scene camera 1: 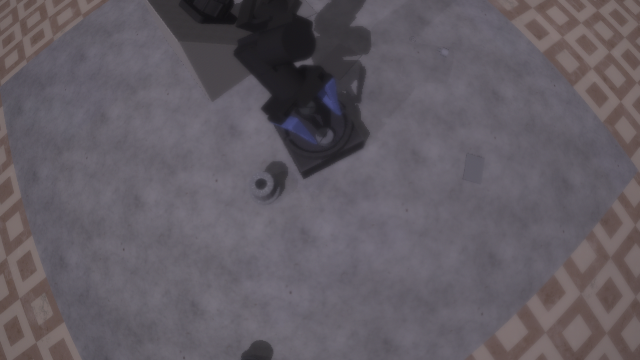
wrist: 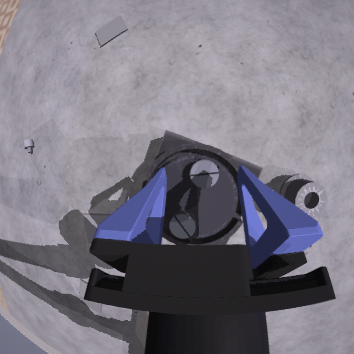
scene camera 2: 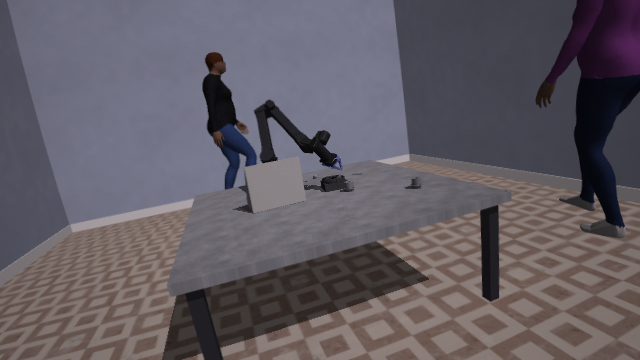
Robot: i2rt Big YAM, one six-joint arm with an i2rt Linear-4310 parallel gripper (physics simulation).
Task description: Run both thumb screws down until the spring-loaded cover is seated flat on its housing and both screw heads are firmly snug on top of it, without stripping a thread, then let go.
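Pixels of known places: gripper, fingertip midpoint: (scene camera 1: 327,128) (wrist: 201,171) (scene camera 2: 338,168); arm's base, origin of the base link: (scene camera 1: 206,14) (scene camera 2: 272,180).
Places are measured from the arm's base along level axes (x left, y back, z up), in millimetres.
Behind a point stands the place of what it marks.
The dark square housing (scene camera 1: 306,169) @(x -74, y -383, z -78 mm) (scene camera 2: 330,186) @(x -57, y -289, z -92 mm) (wrist: 171,137) @(x 28, y -406, z -78 mm) stands on the table with the round dark cover (wrist: 220,200) @(x -37, y -339, z -65 mm) inside its ring. One slotted screw head (scene camera 1: 325,136) @(x -15, y -371, z -52 mm) (wrist: 205,176) @(x -17, y -366, z -52 mm) is on the far side of the cover in the wrist view. The other screw head (scene camera 1: 306,107) @(x 1, y -306, z -52 mm) (wrist: 182,225) @(x 1, y -308, z -51 mm) is on the side nearer the gripper body, partly shaded. My gripper (scene camera 1: 328,129) @(x -13, y -374, z -18 mm) (scene camera 2: 340,165) @(x -13, y -374, z -18 mm) (wrist: 201,171) @(x -13, y -374, z -18 mm) is open and empty above the cover, its blue fingertips either side of the far screw head in the wrist view. Whether the cover sits flat cannot be told.
A grey ribbed cylinder (scene camera 1: 270,187) @(x -141, y -367, z -68 mm) (scene camera 2: 349,186) @(x -168, y -340, z -88 mm) (wrist: 300,190) @(x -132, y -360, z -68 mm) stands beside the housing. Another cylinder (scene camera 2: 416,182) @(x -417, y -560, z -85 mm) stands farther off. A thin grey plate (scene camera 1: 473,168) @(x 164, y -598, z -114 mm) (wrist: 111,31) @(x 162, y -593, z -115 mm) and a small screw-like part (scene camera 1: 444,51) @(x 334, y -387, z -99 mm) (wrist: 29,145) @(x 329, y -383, z -104 mm) lie on the table. A pale upright panel (scene camera 2: 275,185) @(x -93, y 19, z -8 mm) stands near the arm.
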